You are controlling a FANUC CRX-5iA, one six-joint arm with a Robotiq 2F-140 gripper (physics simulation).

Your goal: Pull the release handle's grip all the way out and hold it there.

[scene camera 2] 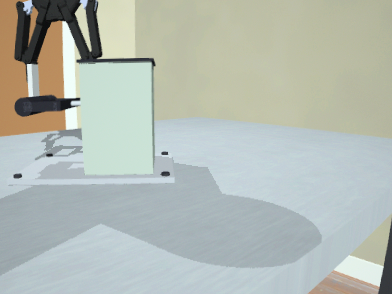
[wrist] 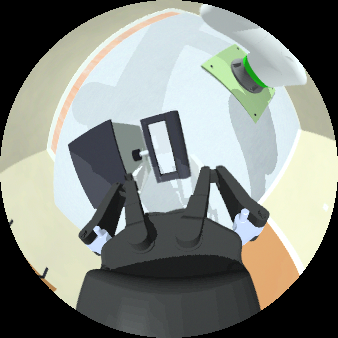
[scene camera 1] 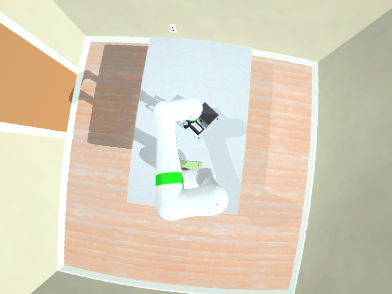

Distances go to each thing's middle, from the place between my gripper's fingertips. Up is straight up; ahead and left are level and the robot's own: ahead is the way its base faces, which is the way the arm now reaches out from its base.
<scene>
Now: the base plate [wrist: 158,132] 100 mm below my hand, 60 mm to the right of it and 50 mm ahead of it.
</scene>
